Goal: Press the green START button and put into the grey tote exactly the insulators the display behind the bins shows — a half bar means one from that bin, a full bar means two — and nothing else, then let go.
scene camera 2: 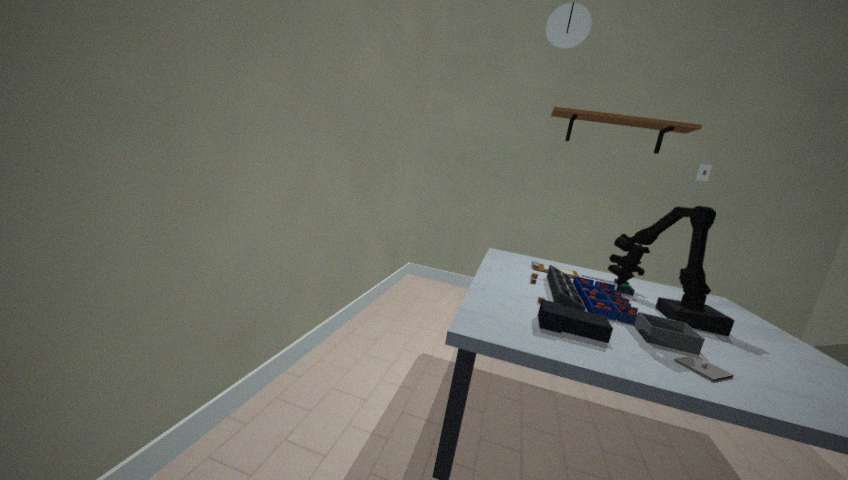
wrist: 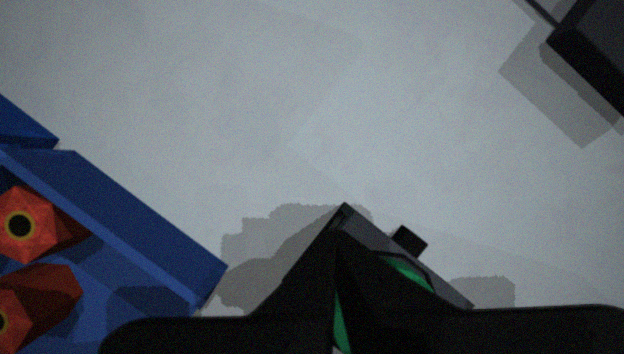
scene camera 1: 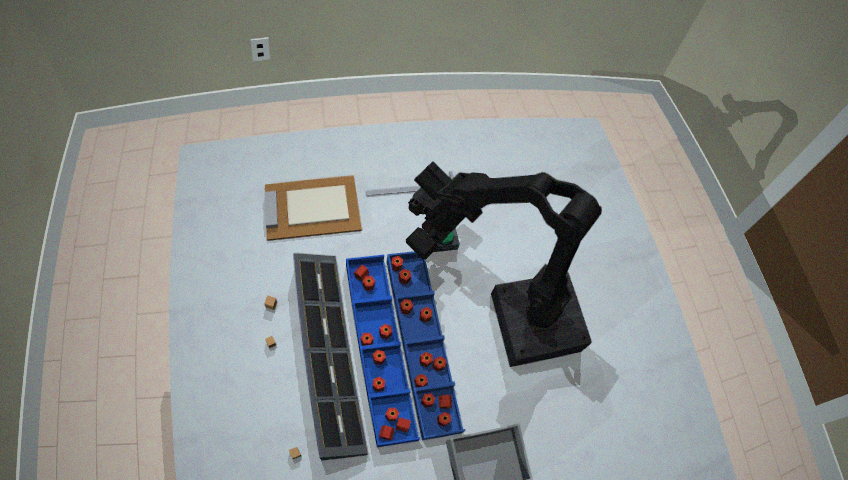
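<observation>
My gripper is shut and empty, low over the green START button. The fingers partly hide the button; contact cannot be told. Blue bins stand in two rows beside it, holding red-orange insulators with dark centre holes and a few red cubes. The display behind the bins has dark windows in pairs, with a thin white strip between each pair; no lit bars can be made out. The grey tote shows no insulator in its visible part.
A brown board with a pale sheet and a thin grey bar lie beyond the bins. Small tan blocks lie behind the display. A long black box and a flat plate lie near the tote. The arm's base stands opposite the bins.
</observation>
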